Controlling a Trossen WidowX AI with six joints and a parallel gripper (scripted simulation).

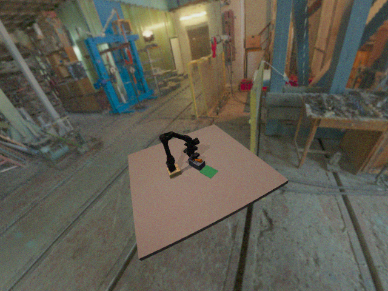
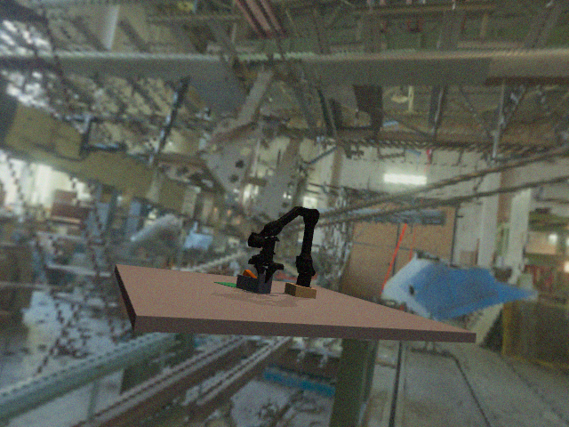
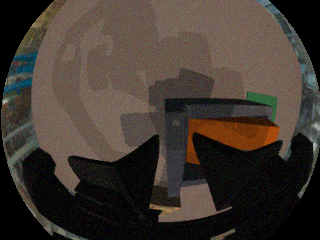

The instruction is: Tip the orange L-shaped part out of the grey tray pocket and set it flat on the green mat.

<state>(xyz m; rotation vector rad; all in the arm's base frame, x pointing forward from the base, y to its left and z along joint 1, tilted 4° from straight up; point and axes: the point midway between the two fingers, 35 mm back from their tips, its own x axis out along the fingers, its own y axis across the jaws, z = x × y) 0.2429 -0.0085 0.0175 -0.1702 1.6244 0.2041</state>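
Now: gripper tip 6 cm to the left of the orange L-shaped part. The rest, counted from my gripper tip: green mat 4 cm ahead, 22 cm to the right, 6 cm below.
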